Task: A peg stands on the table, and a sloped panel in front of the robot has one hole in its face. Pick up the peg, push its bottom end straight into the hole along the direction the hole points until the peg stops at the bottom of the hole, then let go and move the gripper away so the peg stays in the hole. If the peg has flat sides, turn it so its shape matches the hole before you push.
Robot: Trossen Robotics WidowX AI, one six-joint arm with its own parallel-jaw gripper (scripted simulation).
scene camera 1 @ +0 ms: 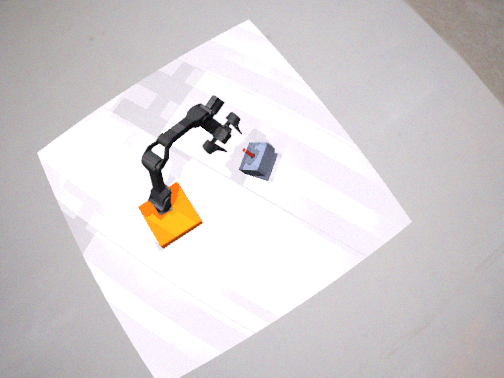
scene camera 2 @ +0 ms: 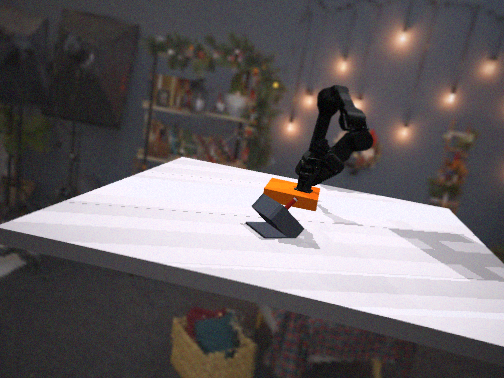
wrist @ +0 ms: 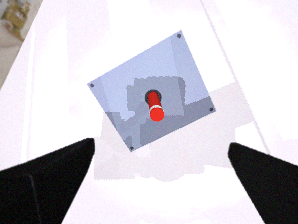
Observation:
My gripper (scene camera 2: 309,186) is open, with nothing in its grasp. Further things: a sloped panel (scene camera 2: 274,213).
My gripper also shows in scene camera 1 (scene camera 1: 234,143) and in the wrist view (wrist: 161,146). The sloped panel also shows in scene camera 1 (scene camera 1: 263,152) and in the wrist view (wrist: 168,67).

